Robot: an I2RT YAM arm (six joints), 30 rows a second.
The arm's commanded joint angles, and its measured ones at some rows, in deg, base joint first. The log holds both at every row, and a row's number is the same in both.
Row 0, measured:
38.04, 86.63, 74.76, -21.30, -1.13, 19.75
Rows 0 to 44, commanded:
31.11, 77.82, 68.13, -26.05, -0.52, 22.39
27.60, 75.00, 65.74, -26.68, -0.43, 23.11
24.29, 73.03, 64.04, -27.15, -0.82, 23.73
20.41, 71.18, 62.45, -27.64, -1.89, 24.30
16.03, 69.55, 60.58, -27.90, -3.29, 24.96
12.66, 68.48, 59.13, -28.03, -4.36, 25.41
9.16, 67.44, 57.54, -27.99, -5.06, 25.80
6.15, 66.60, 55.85, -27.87, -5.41, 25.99
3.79, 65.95, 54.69, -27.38, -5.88, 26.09
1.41, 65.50, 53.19, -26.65, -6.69, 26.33
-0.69, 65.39, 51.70, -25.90, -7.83, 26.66
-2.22, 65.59, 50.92, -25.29, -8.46, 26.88
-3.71, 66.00, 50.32, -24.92, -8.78, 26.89
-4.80, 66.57, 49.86, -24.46, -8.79, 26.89
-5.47, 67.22, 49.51, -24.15, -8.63, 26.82
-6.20, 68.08, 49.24, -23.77, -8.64, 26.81
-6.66, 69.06, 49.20, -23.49, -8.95, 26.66
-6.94, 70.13, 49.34, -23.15, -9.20, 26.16
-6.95, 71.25, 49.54, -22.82, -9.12, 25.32
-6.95, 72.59, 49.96, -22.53, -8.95, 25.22
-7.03, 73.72, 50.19, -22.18, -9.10, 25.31
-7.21, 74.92, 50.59, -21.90, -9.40, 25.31
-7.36, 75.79, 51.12, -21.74, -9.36, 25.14
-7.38, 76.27, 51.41, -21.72, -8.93, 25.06
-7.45, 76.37, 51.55, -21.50, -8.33, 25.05
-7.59, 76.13, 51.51, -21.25, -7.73, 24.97
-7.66, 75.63, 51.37, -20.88, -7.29, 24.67
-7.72, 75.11, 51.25, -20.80, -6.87, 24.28
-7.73, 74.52, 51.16, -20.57, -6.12, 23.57
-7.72, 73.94, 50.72, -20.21, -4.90, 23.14
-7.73, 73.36, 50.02, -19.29, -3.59, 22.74
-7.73, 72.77, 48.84, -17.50, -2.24, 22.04
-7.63, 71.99, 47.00, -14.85, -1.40, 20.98
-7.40, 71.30, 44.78, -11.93, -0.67, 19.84
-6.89, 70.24, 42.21, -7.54, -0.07, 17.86
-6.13, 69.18, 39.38, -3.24, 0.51, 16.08
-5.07, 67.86, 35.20, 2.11, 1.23, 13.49
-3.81, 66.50, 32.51, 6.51, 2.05, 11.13
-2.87, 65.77, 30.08, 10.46, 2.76, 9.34
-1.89, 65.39, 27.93, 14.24, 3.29, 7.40
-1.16, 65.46, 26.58, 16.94, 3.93, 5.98
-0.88, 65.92, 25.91, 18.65, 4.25, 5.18
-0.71, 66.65, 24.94, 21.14, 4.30, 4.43
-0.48, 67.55, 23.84, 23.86, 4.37, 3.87
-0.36, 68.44, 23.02, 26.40, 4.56, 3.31
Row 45, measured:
-0.64, 67.02, 24.77, 14.04, 2.48, 8.10
